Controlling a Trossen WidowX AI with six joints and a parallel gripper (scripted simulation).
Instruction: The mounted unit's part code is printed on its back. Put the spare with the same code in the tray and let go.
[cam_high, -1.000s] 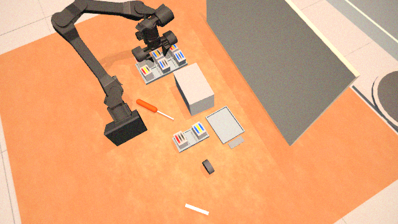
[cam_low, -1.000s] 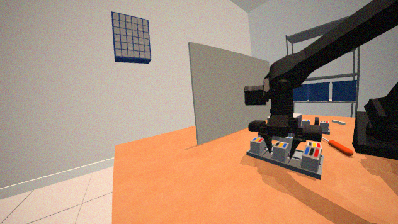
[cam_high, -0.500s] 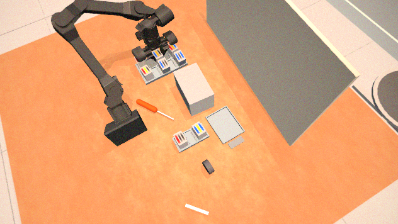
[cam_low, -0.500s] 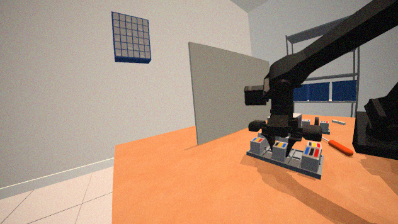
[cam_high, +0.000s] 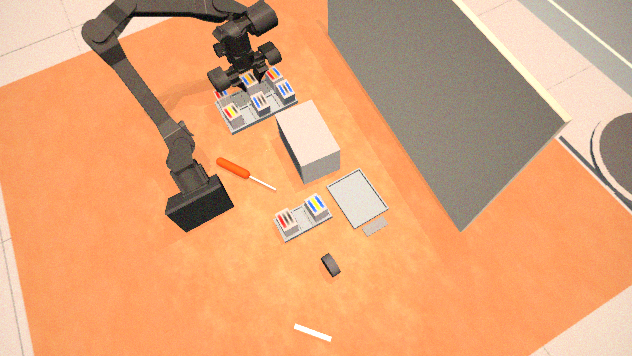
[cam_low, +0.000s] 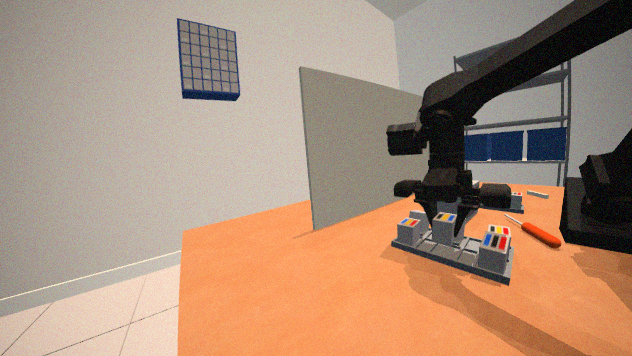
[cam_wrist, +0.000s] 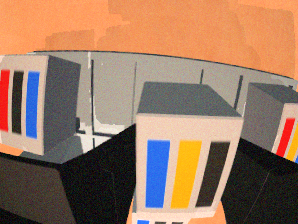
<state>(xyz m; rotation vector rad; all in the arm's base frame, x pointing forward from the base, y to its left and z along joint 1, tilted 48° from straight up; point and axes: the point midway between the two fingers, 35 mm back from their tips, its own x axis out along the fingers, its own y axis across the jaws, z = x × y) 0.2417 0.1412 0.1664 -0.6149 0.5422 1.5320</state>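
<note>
My gripper tip is now 8 cm short of the grey tray, 41 cm to the left of it and 4 cm above it. The rest, counted from my gripper tip: grey panel 28 cm ahead, 25 cm to the right, 18 cm above; then rack 6 cm behind, 39 cm to the right, 4 cm below; then grey box 5 cm ahead, 23 cm to the right, 1 cm above.
</note>
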